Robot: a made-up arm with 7 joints.
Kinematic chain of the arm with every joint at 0, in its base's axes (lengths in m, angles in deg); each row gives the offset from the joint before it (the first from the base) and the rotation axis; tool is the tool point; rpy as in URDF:
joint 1: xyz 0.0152 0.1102 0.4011 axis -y
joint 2: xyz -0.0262 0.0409 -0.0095 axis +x
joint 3: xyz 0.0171 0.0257 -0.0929 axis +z
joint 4: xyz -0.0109 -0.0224 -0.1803 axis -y
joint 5: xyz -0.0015 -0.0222 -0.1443 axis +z
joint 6: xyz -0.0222 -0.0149 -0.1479 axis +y
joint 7: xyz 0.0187 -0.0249 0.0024 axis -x
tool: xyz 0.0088 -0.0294 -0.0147 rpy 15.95 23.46 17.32
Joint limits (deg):
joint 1: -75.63..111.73
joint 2: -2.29..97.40
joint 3: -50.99..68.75
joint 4: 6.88..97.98
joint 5: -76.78..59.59
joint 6: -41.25..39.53
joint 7: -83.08..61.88
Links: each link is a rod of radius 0.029 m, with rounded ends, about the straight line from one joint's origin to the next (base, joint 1, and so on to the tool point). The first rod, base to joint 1, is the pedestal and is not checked.
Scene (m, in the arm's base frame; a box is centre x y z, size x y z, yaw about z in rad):
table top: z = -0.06
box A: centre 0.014 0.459 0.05 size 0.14 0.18 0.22 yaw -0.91
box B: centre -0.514 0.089 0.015 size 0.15 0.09 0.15 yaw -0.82
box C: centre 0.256 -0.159 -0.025 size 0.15 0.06 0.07 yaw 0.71
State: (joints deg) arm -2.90 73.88 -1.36 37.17 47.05 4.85 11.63
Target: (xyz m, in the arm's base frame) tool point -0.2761 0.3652 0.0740
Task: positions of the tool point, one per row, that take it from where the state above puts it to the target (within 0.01 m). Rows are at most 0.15 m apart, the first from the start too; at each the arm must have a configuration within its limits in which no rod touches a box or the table.
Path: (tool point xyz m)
1: 0.1668 0.6044 0.1735
2: 0.1156 0.6193 0.1764
3: 0.0586 0.6369 0.1997
4: -0.0359 0.6024 0.1173
5: -0.1404 0.5446 0.0614
6: -0.2460 0.4668 0.0356
7: -0.3432 0.3733 0.0407
8: -0.3224 0.3699 0.0503
9: -0.2996 0.3673 0.0614
10: -0.2761 0.3652 0.0740

